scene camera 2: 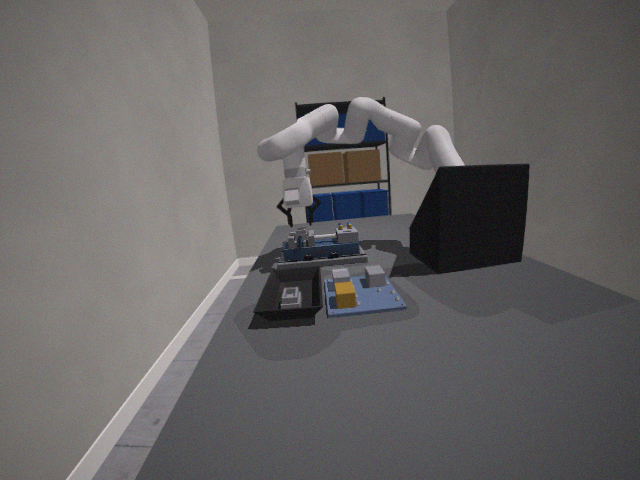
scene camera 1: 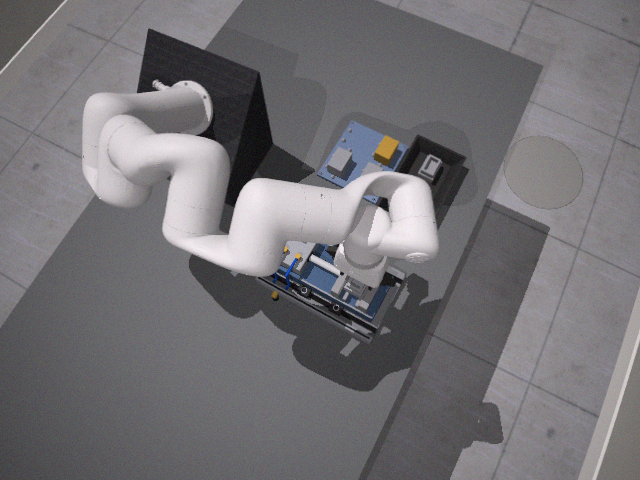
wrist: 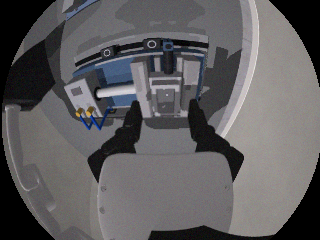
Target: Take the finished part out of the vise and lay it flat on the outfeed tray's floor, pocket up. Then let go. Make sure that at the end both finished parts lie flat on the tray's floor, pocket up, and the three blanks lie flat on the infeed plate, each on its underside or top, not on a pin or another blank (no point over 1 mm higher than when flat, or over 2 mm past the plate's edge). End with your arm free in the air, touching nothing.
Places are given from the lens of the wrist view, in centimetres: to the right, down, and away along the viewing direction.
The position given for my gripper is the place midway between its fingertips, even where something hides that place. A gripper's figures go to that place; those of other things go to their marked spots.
my gripper (wrist: 164, 107): 0, -2, 13
blue vise (wrist: 115, 73): -8, -8, 16
